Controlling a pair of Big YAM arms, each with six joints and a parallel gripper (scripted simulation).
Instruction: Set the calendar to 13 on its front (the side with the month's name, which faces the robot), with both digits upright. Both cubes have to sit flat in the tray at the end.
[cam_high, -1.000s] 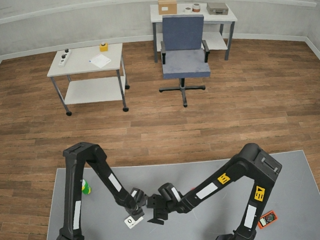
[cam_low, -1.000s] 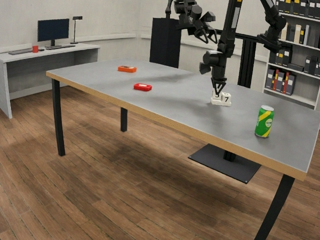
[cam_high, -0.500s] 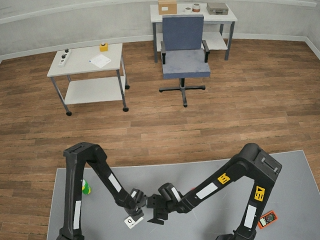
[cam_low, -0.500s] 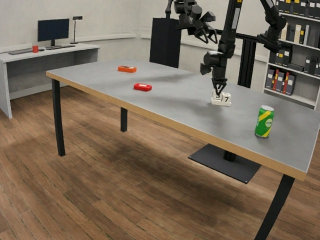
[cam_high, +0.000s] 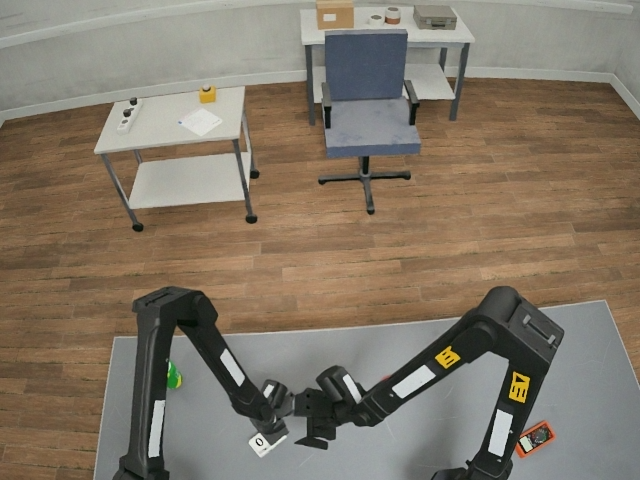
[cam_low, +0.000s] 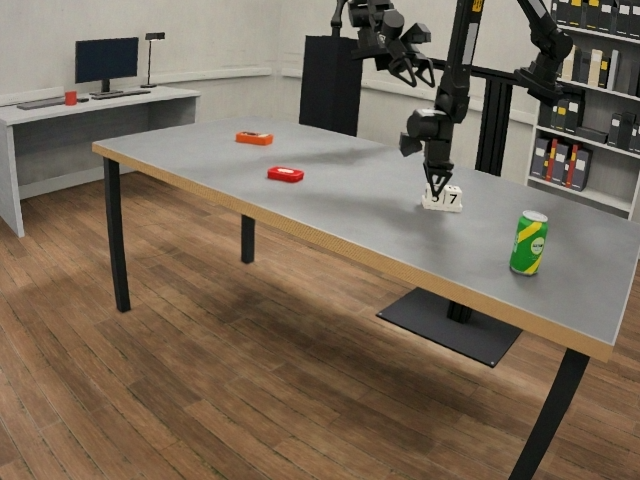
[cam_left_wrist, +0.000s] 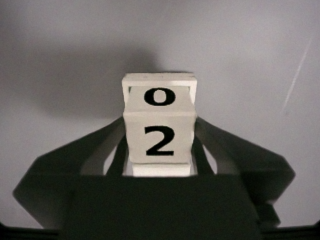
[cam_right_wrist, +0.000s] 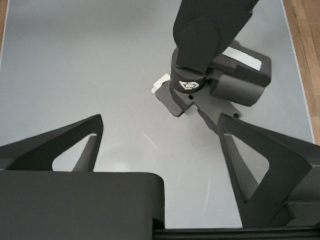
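The white calendar tray is 20 mm behind my left hand, 20 mm to the left of it and 30 mm below it. Round my left hand: red box: 130 mm ahead, 390 mm to the right, 20 mm below.
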